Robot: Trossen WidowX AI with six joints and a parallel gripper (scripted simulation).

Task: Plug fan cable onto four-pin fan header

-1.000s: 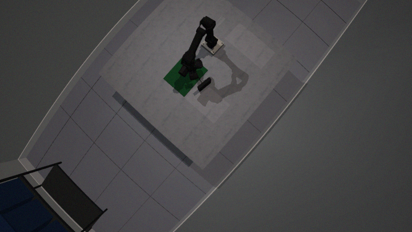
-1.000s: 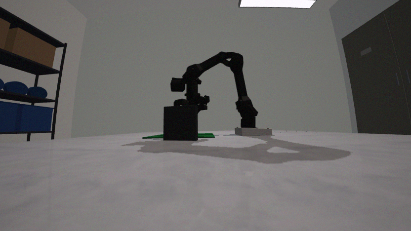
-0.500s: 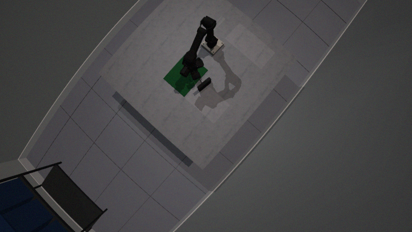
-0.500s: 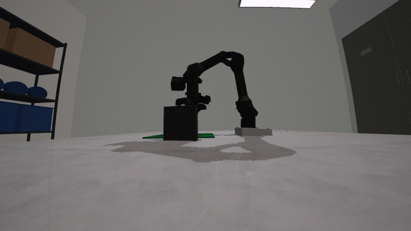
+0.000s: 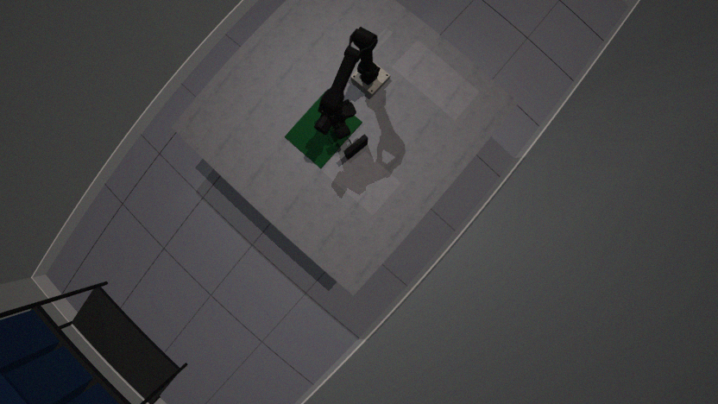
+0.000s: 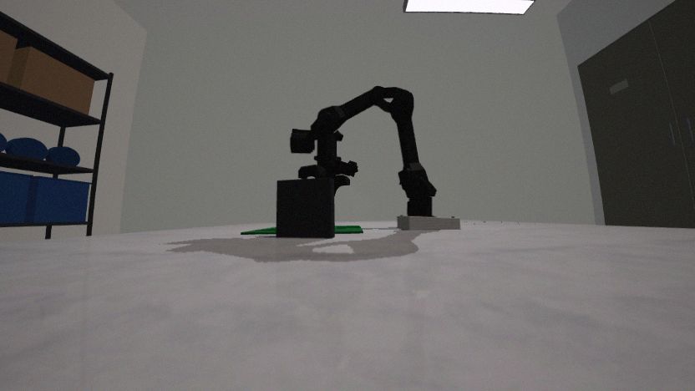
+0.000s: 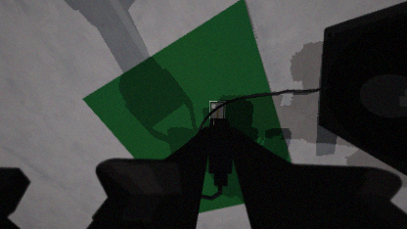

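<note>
The white four-pin header lies 10 mm ahead of my gripper tip and 70 mm below it. Round my gripper tip: green board: 60 mm ahead, 50 mm to the right, 80 mm below; black plug: 10 mm ahead, 10 mm above; black fan: 10 mm ahead, 130 mm to the left, 10 mm below.
</note>
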